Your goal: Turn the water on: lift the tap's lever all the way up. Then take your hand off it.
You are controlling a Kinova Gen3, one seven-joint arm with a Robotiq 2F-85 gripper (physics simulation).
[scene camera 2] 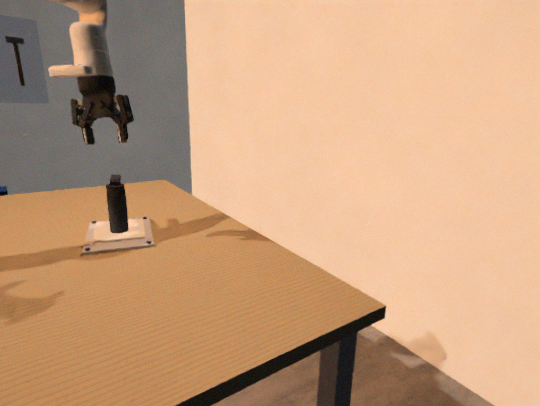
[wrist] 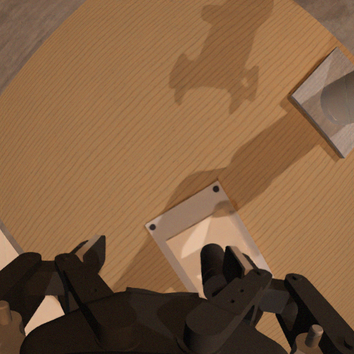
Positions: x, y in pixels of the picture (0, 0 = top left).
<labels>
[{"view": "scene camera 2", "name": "my gripper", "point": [106, 143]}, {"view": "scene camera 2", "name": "pale base plate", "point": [88, 249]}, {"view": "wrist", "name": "my gripper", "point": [164, 253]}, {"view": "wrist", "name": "pale base plate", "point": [208, 200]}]
</labels>
